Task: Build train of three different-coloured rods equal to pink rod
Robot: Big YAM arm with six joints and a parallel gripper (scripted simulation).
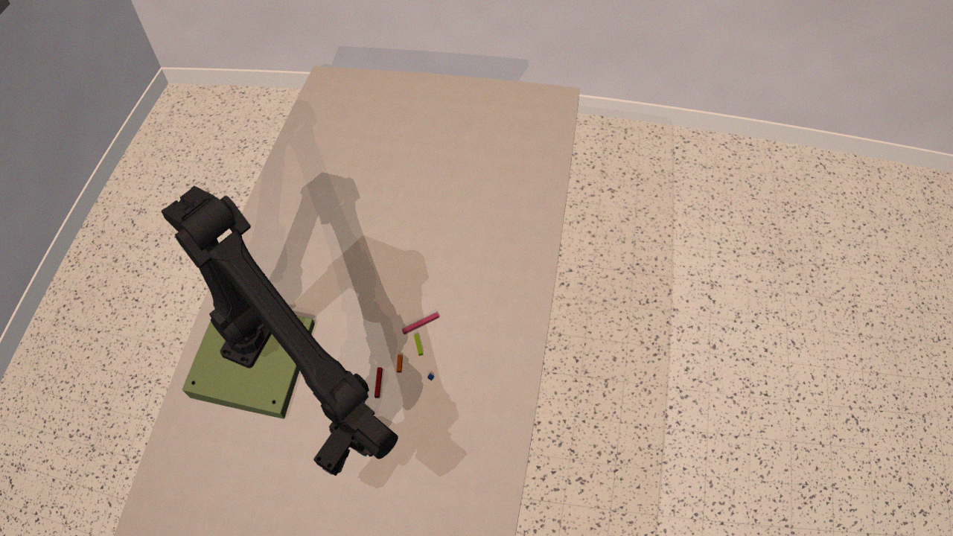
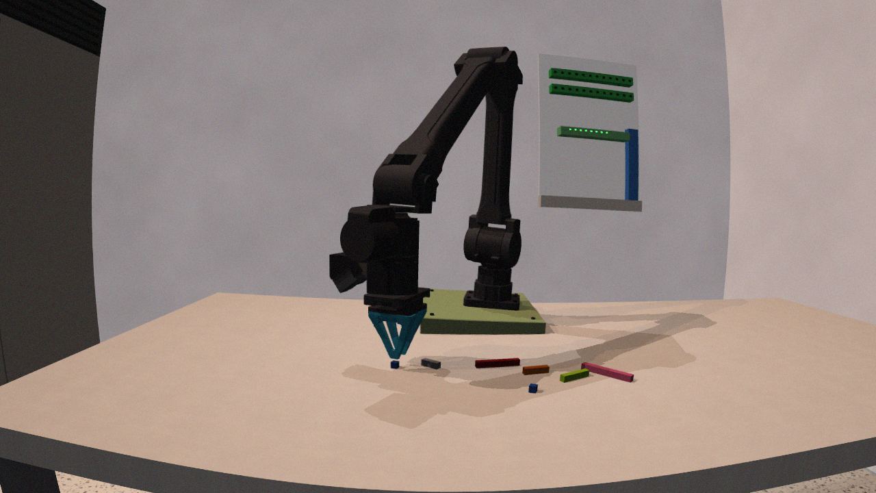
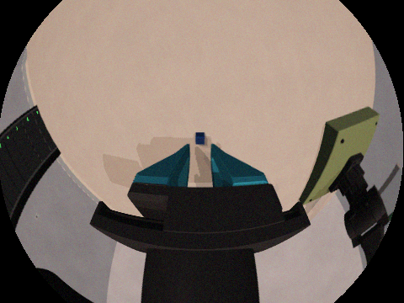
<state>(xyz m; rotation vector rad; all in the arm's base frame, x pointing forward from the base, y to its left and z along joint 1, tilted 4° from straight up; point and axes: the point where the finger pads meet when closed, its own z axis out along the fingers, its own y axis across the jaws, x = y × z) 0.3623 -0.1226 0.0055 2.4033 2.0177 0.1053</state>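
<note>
The grey rod is 50 mm to the left of my hand, 20 mm below it and 20 mm behind it. From my hand the other things lie so: red rod: 150 mm to the left, 40 mm behind, 20 mm below; lime rod: 270 mm to the left, 20 mm below, 10 mm ahead; orange rod: 210 mm to the left, 20 mm below, 20 mm behind.
</note>
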